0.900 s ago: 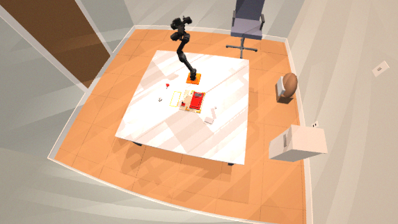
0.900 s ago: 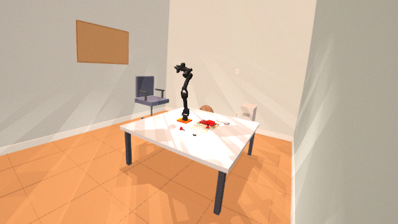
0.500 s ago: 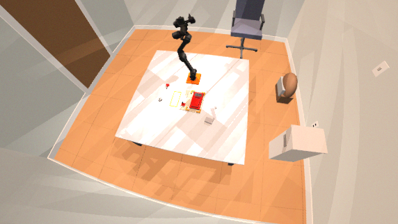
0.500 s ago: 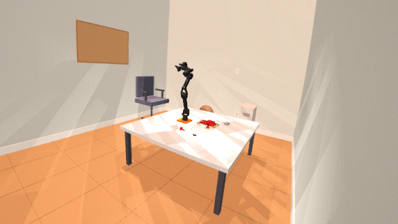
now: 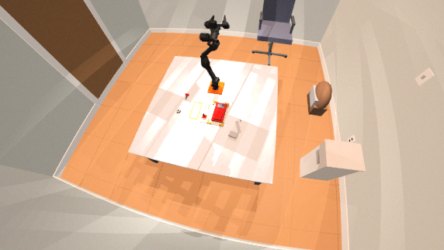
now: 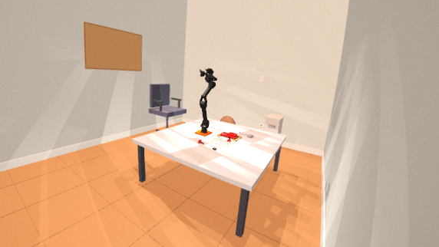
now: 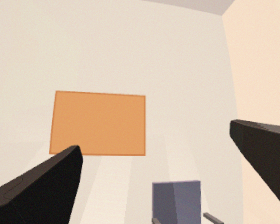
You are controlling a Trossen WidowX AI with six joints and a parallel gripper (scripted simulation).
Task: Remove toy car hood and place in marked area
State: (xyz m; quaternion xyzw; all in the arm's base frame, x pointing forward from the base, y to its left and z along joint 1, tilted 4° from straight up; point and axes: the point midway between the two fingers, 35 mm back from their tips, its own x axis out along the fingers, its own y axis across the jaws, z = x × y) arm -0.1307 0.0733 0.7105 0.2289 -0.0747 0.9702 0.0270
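My gripper tip is now 710 mm above the red hood, 440 mm short of it and 80 mm to the right of it. Also, from my gripper tip: dark wheel (740 mm below, 480 mm ahead, 320 mm to the right).
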